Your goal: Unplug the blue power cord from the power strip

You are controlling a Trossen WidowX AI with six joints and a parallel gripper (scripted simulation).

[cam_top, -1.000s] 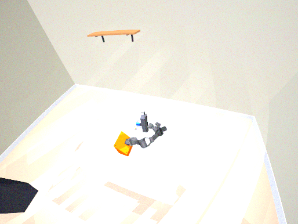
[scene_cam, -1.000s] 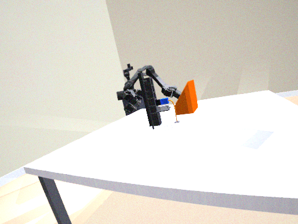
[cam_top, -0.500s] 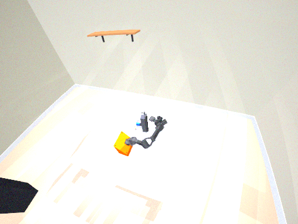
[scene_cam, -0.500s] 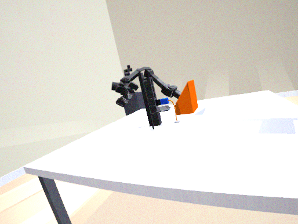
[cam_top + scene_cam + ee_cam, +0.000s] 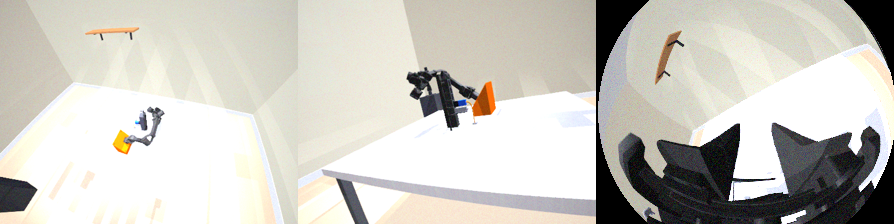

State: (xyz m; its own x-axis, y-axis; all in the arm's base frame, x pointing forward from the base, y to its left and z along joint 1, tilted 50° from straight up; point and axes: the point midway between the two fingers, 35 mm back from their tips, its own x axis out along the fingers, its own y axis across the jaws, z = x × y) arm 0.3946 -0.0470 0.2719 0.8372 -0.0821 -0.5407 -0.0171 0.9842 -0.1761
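The blue plug is 160 mm to the left of my gripper tip, 150 mm behind it and 120 mm below it. Round my gripper tip: power strip 140 mm behind, 120 mm below, 90 mm to the left.
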